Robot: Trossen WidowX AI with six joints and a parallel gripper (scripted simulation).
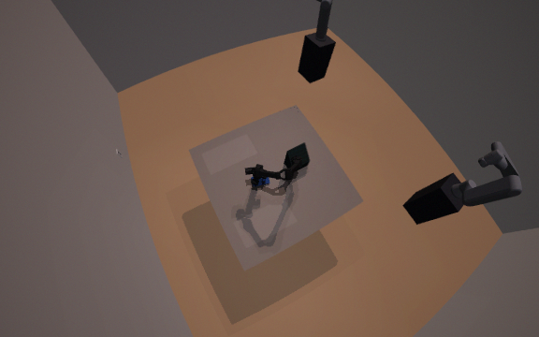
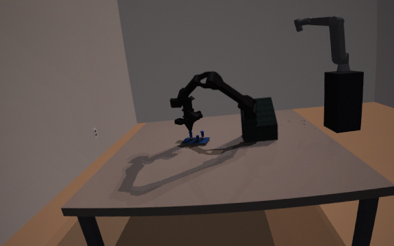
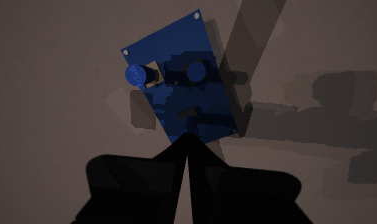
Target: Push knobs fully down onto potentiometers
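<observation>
Right now the knob is 10 mm below my gripper tip.
</observation>
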